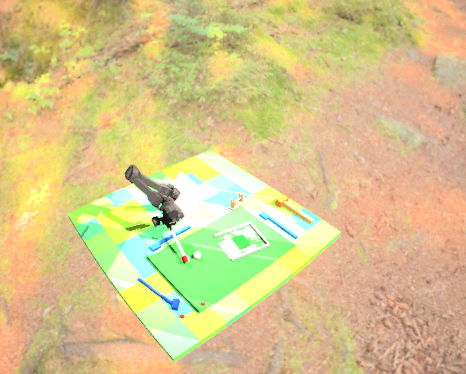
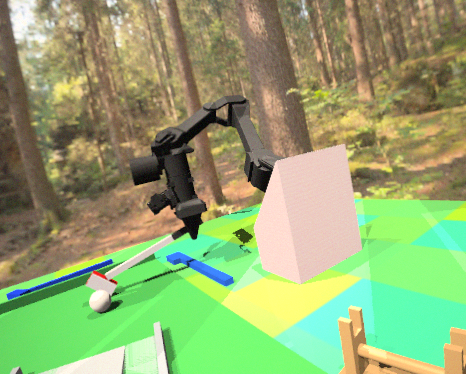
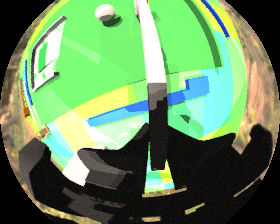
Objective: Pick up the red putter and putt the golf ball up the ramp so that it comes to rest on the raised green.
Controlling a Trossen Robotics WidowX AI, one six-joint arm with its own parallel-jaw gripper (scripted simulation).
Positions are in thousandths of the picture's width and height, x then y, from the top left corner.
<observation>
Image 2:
my gripper: 417,640
blue bar: 473,742
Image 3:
my gripper: 548,560
blue bar: 712,386
</observation>
